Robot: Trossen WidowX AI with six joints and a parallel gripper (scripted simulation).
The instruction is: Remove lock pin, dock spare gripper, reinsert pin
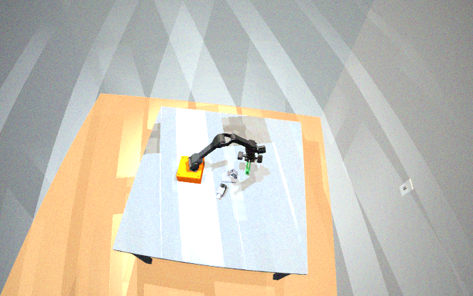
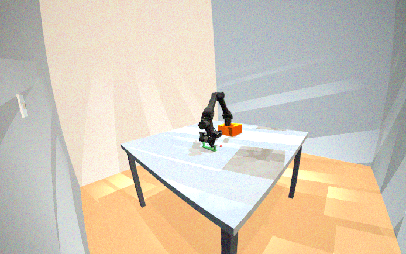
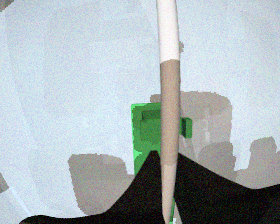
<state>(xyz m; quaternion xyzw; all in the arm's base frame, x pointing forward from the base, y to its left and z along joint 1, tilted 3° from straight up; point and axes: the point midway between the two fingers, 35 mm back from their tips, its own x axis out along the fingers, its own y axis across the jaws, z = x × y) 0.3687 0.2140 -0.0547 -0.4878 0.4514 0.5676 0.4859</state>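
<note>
The green bracket lies 4 cm to the right of my gripper tip and 1 cm above it. Also, from my gripper tip: spare gripper (13 cm behind, 32 cm to the right, 1 cm above); mount (9 cm behind, 17 cm to the right, 4 cm above).
</note>
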